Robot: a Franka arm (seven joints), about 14 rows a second.
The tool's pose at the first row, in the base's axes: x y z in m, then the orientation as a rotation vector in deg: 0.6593, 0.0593, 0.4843, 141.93, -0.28, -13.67
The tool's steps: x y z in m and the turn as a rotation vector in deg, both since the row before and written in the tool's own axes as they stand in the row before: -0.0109, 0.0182, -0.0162, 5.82, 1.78, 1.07; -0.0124, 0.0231, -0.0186, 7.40, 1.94, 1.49; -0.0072, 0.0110, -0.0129, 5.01, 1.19, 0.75; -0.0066, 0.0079, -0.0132, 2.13, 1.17, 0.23; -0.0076, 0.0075, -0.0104, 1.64, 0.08, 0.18; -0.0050, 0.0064, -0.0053, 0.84, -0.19, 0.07; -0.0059, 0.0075, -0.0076, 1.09, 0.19, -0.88; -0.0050, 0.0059, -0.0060, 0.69, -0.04, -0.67
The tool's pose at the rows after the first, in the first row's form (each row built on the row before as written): 0.6524, 0.0553, 0.5098, 147.85, -1.59, -11.25; 0.6433, 0.0461, 0.5392, 155.27, -3.63, -8.33; 0.6373, 0.0419, 0.5561, 160.27, -4.76, -6.48; 0.6315, 0.0393, 0.5716, 162.41, -4.97, -4.75; 0.6242, 0.0358, 0.5841, 164.04, -5.32, -4.56; 0.6192, 0.0314, 0.5912, 164.87, -5.51, -4.80; 0.6134, 0.0265, 0.6008, 166.02, -4.28, -4.67; 0.6085, 0.0225, 0.6083, 166.75, -3.36, -4.84
